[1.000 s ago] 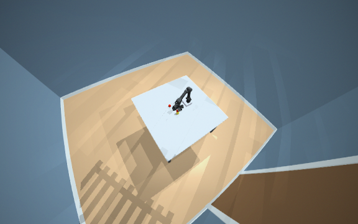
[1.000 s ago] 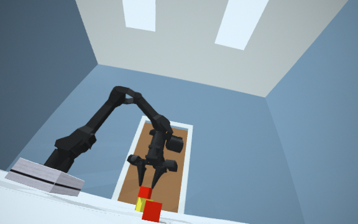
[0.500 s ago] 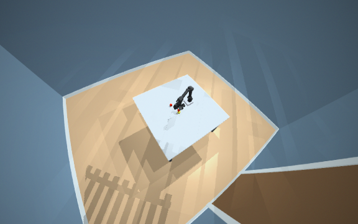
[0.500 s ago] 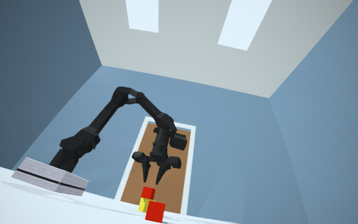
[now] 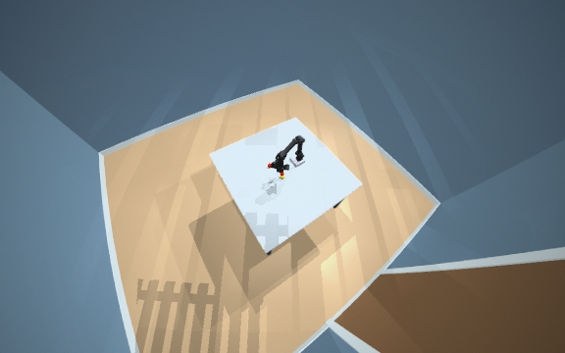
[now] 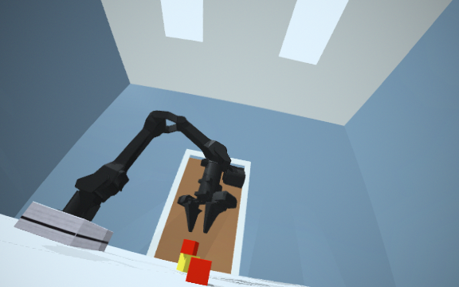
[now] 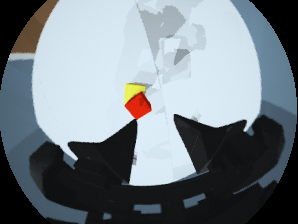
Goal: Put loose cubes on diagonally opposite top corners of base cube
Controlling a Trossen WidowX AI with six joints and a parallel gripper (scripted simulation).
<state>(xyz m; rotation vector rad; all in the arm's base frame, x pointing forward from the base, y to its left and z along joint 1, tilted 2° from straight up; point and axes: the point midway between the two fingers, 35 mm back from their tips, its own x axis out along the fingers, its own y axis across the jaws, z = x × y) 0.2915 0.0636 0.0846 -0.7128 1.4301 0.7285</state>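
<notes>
My gripper tip is 7 cm above the yellow base cube, 4 cm to the right of it and 1 cm past it.
</notes>
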